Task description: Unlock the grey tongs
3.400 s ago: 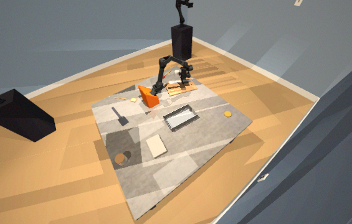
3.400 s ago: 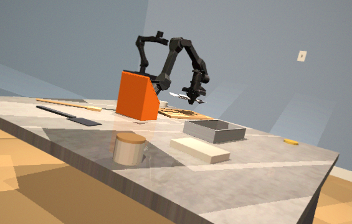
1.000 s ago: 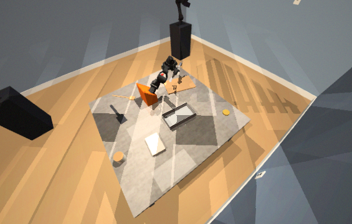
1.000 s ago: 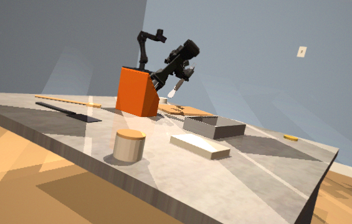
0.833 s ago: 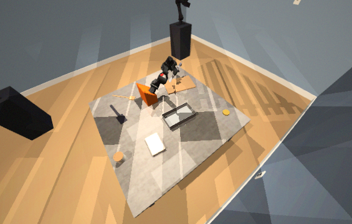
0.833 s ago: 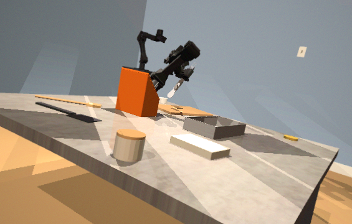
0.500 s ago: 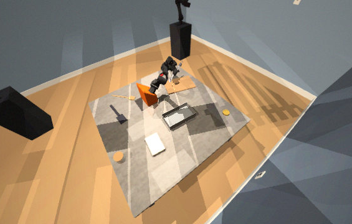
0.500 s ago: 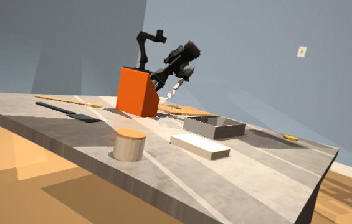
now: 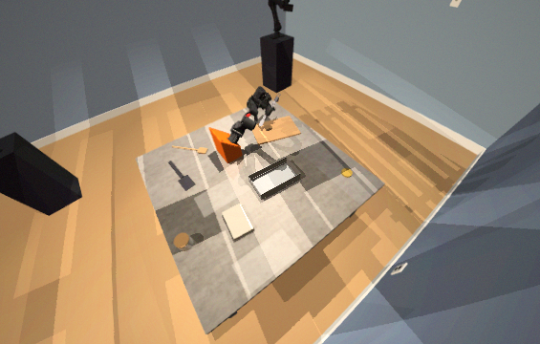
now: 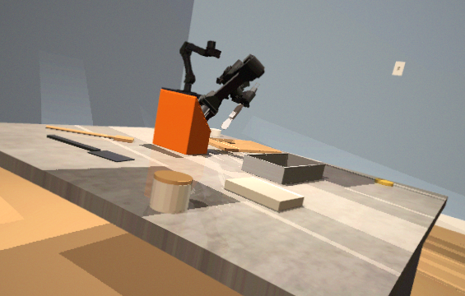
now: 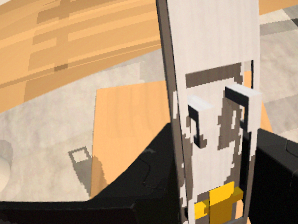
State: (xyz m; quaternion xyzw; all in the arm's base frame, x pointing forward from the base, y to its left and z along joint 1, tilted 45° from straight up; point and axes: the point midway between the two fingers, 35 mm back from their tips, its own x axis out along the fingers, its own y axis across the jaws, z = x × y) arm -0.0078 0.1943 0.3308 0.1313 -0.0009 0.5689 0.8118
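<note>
The wooden board lies 190 mm below my gripper tip. The rest, counted from my gripper tip: black spatula: 810 mm to the right, 200 mm below, 100 mm behind; roasting tin: 370 mm ahead, 340 mm to the right, 170 mm below; yellow lock piece: 30 mm to the right, 20 mm above, 10 mm behind.
</note>
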